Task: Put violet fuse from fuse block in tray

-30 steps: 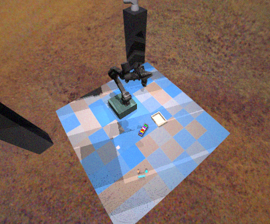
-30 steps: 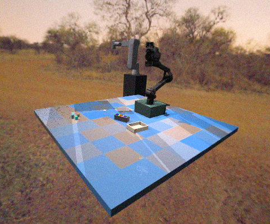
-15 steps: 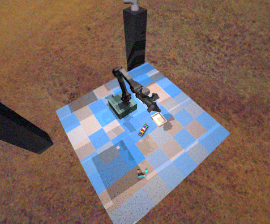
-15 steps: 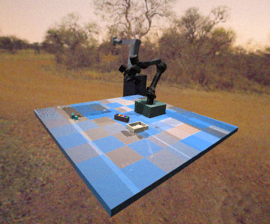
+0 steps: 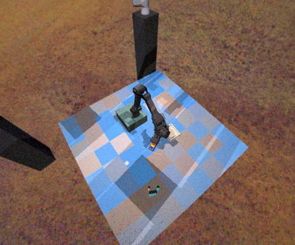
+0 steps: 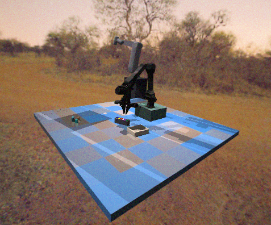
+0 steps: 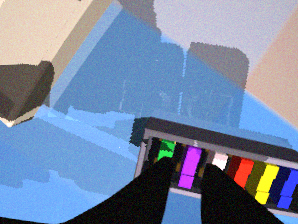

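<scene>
Now: gripper tip 20 mm past the violet fuse, 20 mm to the left of it and 70 mm above it. Round my gripper tip: green fuse (20 mm behind, 70 mm below); then beige tray (10 mm ahead, 160 mm to the left, 90 mm below); then white fuse (10 mm behind, 30 mm to the right, 70 mm below).
</scene>
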